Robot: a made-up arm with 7 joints. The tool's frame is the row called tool.
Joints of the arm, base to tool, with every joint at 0 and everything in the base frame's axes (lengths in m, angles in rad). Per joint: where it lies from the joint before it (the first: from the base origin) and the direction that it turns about. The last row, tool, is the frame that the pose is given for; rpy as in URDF.
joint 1: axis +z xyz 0 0 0.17
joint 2: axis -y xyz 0 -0.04 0.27
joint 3: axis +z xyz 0 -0.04 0.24
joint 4: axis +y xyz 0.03 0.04 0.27
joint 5: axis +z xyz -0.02 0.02 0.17
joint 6: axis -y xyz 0 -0.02 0.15
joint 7: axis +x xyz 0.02 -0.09 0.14
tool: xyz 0 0 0 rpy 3.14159 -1.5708 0
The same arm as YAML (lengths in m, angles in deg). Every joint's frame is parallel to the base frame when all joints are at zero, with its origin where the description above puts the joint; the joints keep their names.
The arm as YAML. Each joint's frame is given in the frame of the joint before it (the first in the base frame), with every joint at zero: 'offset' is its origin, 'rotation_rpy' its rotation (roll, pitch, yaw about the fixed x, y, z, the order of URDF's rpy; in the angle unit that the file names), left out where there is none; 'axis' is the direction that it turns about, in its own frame. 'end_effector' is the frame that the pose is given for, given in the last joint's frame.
length_unit: m
angle_unit: deg
chain:
  - id: joint 1
    offset: [0.0, 0.0, 0.17]
    axis: [0.0, 0.0, 1.0]
  - id: joint 2
    offset: [0.0, -0.04, 0.27]
    axis: [0.0, -1.0, 0.0]
  - id: joint 3
    offset: [0.0, -0.04, 0.24]
    axis: [0.0, 0.0, 1.0]
  - id: joint 4
    offset: [0.03, 0.04, 0.27]
    axis: [0.0, 1.0, 0.0]
  - id: joint 5
    offset: [-0.02, 0.02, 0.17]
    axis: [0.0, 0.0, 1.0]
  - id: joint 6
    offset: [0.0, -0.02, 0.15]
    axis: [0.0, -1.0, 0.0]
  - id: joint 7
    offset: [0.02, -0.09, 0.14]
    axis: [1.0, 0.0, 0.0]
end_effector:
  offset: [0.0, 0.0, 0.0]
  rotation_rpy: [180.0, -90.0, 0.0]

